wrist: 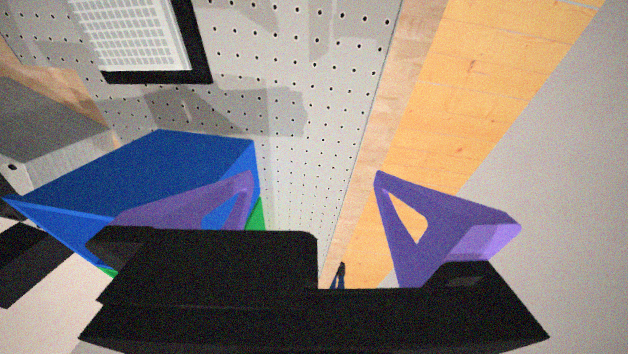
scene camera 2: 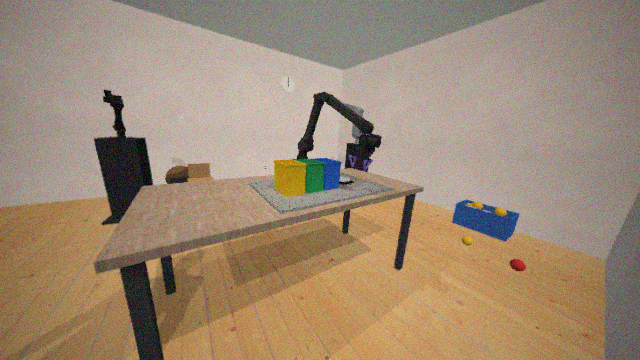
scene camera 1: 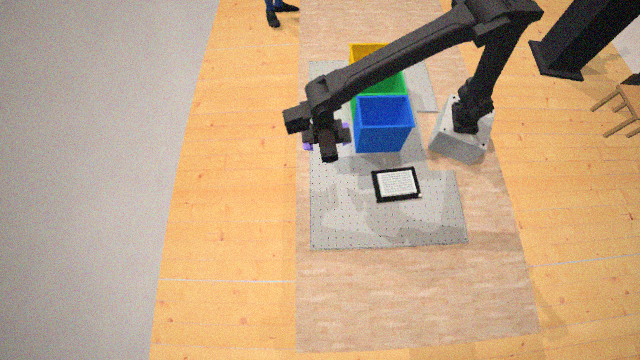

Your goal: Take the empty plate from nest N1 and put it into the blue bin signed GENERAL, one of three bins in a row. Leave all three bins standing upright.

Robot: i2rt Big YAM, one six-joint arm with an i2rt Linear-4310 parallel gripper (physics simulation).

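Places are measured from the arm's base along level axes (x down, y right, z back), in millimetres.
Pixels of known places: gripper, fingertip midpoint: (wrist: 313,177) (scene camera 2: 358,169); arm's base, origin of the base link: (scene camera 1: 463,119).
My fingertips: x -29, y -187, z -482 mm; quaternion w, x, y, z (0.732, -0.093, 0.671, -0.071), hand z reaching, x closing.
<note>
For each thing: its middle in the pictures, then the offset to it from my fingertips. Level surfaces: height alone.
- white gridded plate, body centre: (wrist: 126,29) (scene camera 1: 396,183) dz +253, dx +130, dy -48 mm
- black nest frame, body centre: (wrist: 135,30) (scene camera 1: 396,184) dz +253, dx +142, dy -48 mm
- blue bin, body centre: (wrist: 181,195) (scene camera 1: 380,126) (scene camera 2: 324,173) dz +177, dx +59, dy +138 mm
- green bin, body centre: (wrist: 207,244) (scene camera 1: 375,97) (scene camera 2: 308,175) dz +158, dx +59, dy +270 mm
- yellow bin, body centre: (scene camera 1: 370,71) (scene camera 2: 289,177) dz +139, dx +59, dy +402 mm
- perforated board, its level: dx +149 mm
- wooden table, its level: dx +162 mm
The white gridded plate (scene camera 1: 396,183) (wrist: 135,35) lies flat in a black nest frame (scene camera 1: 376,190) (wrist: 197,50) on the pegboard; its label is not readable. The blue bin (scene camera 1: 382,139) (scene camera 2: 332,175) (wrist: 150,170) stands upright at the row's end nearest the plate. The green bin (scene camera 1: 396,85) (scene camera 2: 314,177) (wrist: 258,217) and yellow bin (scene camera 1: 367,50) (scene camera 2: 290,179) stand upright beyond it. No sign is readable. My gripper (scene camera 1: 327,136) (scene camera 2: 360,168) (wrist: 313,177) is open and empty, with purple fingers. It hangs above the board's edge, beside the blue bin and away from the plate.
The perforated board (scene camera 1: 340,225) (scene camera 2: 295,206) lies on the wooden table (scene camera 1: 400,300) (scene camera 2: 200,215). My arm's grey base (scene camera 1: 457,150) stands beside the blue bin. My forearm passes above the green and yellow bins in scene camera 1. A person's feet (scene camera 1: 272,19) show beyond the table.
</note>
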